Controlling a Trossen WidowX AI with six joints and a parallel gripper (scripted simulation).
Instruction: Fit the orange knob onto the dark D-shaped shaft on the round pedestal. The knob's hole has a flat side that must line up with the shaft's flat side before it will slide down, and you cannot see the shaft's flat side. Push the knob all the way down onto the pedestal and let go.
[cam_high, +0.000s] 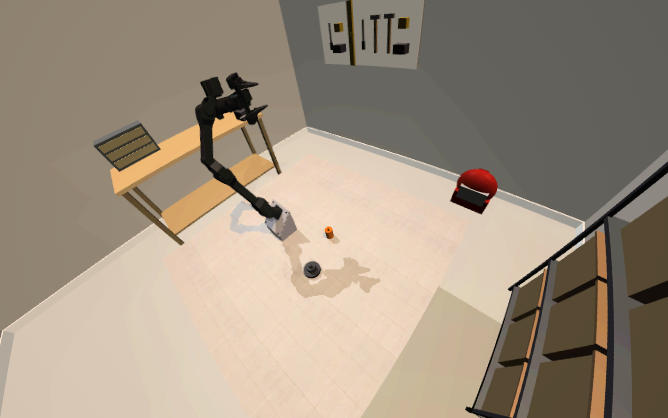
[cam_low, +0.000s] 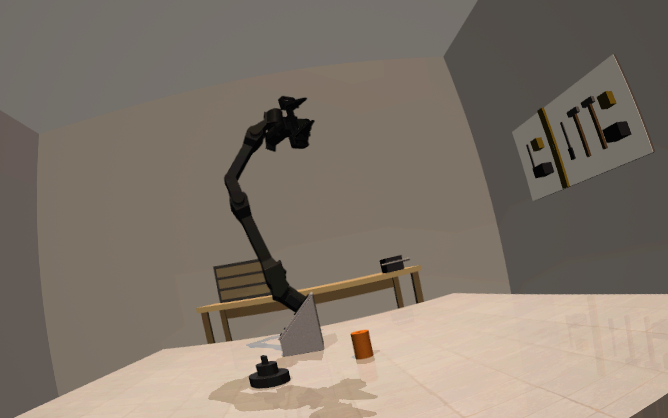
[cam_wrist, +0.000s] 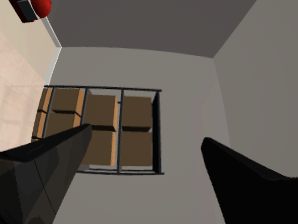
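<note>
Now: the orange knob 67 cm below my gripper tip and 23 cm ahead of it. From my gripper tip the other things lie so: short shaft: 67 cm below, 32 cm ahead, 21 cm to the right.
</note>
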